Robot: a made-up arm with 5 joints. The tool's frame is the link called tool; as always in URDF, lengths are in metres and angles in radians. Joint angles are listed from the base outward.
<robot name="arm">
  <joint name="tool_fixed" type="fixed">
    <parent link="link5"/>
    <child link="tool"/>
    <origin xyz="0 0 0" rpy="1.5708 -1.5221 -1.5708"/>
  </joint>
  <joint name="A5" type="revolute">
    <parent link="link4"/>
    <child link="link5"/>
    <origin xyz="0.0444 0.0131 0" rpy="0 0 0"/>
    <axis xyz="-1 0 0"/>
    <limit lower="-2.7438" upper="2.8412"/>
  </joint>
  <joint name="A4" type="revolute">
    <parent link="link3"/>
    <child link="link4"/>
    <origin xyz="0.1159 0 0.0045" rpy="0 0 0"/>
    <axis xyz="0 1 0"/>
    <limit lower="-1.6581" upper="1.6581"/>
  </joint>
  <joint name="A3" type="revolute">
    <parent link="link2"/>
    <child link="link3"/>
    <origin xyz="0.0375 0 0.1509" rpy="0 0 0"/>
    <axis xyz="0 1 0"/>
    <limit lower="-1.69" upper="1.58"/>
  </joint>
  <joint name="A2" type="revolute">
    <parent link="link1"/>
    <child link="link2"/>
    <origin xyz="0.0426 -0.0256 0.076" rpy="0 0 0"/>
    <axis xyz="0 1 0"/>
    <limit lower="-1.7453" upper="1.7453"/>
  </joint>
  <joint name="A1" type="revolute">
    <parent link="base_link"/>
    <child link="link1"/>
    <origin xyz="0.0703 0 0.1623" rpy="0 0 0"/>
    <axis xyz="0 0 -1"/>
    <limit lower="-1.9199" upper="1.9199"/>
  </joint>
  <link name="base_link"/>
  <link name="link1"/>
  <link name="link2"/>
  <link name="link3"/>
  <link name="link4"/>
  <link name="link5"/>
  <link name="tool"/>
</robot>
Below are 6 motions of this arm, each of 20 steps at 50 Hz.
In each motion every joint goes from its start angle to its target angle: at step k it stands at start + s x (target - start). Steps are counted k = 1, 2, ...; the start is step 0. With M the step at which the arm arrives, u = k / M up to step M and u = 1 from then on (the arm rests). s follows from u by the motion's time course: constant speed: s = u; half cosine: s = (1 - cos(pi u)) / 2; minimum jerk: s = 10 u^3 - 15 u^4 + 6 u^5.
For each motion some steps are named. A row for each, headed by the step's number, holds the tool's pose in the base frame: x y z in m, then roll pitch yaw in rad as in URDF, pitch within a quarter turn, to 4 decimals.
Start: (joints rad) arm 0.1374 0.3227 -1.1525 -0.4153 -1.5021
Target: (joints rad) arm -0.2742 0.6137 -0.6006 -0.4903 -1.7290
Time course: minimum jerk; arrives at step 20
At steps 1, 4, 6, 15, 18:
1: 0.2819 -0.0418 0.5000 2.8151 -0.0063 -1.7264
4: 0.2909 -0.0377 0.4943 2.7714 -0.0025 -1.6907
6: 0.3067 -0.0292 0.4828 2.6907 0.0074 -1.6258
15: 0.3749 0.0590 0.3801 2.1351 0.1555 -1.2415
18: 0.3773 0.0722 0.3648 2.0633 0.1812 -1.2037

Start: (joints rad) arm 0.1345 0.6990 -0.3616 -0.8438 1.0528
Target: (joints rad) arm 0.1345 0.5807 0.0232 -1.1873 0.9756
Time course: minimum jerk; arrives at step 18
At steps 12, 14, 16, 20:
12: 0.3640 -0.0524 0.3083 -2.2376 -0.5182 1.8080
14: 0.3601 -0.0518 0.3070 -2.2523 -0.5224 1.8209
16: 0.3581 -0.0516 0.3064 -2.2595 -0.5244 1.8272
20: 0.3577 -0.0515 0.3062 -2.2608 -0.5248 1.8284

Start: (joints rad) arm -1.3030 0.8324 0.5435 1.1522 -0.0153
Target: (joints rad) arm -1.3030 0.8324 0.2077 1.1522 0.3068
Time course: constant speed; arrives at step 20
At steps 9, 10, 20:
9: 0.1329 0.1808 0.1739 0.0841 0.8028 1.4197
10: 0.1335 0.1831 0.1741 0.0974 0.7847 1.4404
20: 0.1395 0.2051 0.1784 0.1808 0.5980 1.6170

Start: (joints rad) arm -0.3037 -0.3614 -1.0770 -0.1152 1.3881
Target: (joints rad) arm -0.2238 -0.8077 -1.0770 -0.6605 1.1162
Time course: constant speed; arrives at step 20
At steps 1, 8, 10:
1: 0.1005 -0.0038 0.5523 3.1102 0.0079 2.1154
8: 0.0456 -0.0198 0.5438 2.7820 0.1239 2.1601
10: 0.0303 -0.0238 0.5393 2.6906 0.1662 2.1637

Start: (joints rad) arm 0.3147 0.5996 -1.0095 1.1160 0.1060
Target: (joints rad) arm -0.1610 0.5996 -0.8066 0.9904 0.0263
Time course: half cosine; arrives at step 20
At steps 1, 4, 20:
1: 0.3492 -0.1030 0.3631 -0.0664 -0.8623 -0.2244
4: 0.3540 -0.0913 0.3609 -0.0573 -0.8559 -0.1934
20: 0.3711 0.0362 0.3386 0.0225 -0.7871 0.1293

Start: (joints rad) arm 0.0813 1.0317 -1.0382 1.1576 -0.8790
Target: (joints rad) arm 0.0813 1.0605 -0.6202 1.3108 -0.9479
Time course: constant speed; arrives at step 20
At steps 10, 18, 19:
10: 0.3797 -0.0378 0.2168 0.0984 -0.0683 -1.0468
18: 0.3641 -0.0365 0.1951 -0.1007 0.0659 -1.0743
19: 0.3619 -0.0363 0.1927 -0.1262 0.0819 -1.0796

